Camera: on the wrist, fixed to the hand. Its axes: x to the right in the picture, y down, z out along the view.
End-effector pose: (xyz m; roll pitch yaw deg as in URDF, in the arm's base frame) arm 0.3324 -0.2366 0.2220 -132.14 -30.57 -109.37
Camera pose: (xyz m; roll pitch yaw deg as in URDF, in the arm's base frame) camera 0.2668 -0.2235 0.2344 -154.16 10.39 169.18
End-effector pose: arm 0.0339 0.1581 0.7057 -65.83 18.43 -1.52
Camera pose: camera 0.0283 0.1262 0.6458 115.35 70.63 -148.56
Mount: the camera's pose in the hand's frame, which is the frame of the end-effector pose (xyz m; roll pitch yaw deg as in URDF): 0.0144 0.0401 -0.0531 -7.09 34.55 87.62
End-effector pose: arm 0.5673 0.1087 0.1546 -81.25 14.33 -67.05
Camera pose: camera 0.5254 0.0886 0.1048 146.99 61.65 179.42
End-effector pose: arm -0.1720 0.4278 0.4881 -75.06 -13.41 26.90
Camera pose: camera -0.1301 0.4031 0.4404 -146.90 65.19 -26.26
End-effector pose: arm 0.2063 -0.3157 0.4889 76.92 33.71 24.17
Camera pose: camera 0.2060 -0.2492 0.5034 37.29 -32.75 85.61
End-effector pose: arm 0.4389 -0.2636 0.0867 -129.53 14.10 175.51
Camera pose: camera 0.4295 -0.1962 0.0860 160.16 15.89 83.51
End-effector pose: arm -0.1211 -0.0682 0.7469 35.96 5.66 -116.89
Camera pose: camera -0.0700 -0.1081 0.7261 -0.03 -1.19 -28.98
